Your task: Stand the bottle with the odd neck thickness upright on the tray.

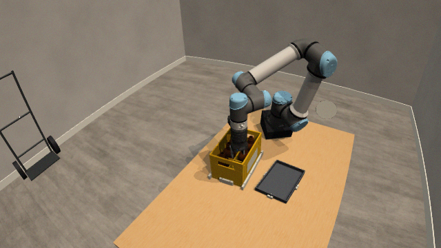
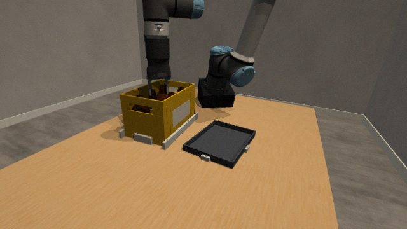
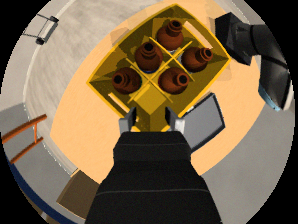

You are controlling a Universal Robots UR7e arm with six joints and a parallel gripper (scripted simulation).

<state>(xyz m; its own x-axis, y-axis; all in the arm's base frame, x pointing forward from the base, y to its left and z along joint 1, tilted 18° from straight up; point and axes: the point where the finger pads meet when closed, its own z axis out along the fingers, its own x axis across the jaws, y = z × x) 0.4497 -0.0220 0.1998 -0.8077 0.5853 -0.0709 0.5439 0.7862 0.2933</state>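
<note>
The bottle is 9 cm behind my hand, 1 cm to the right of it and 11 cm below it. Also, from my hand: yellow crate: 8 cm behind, 6 cm to the right, 12 cm below; then dark tray: 11 cm behind, 21 cm to the left, 19 cm below.
</note>
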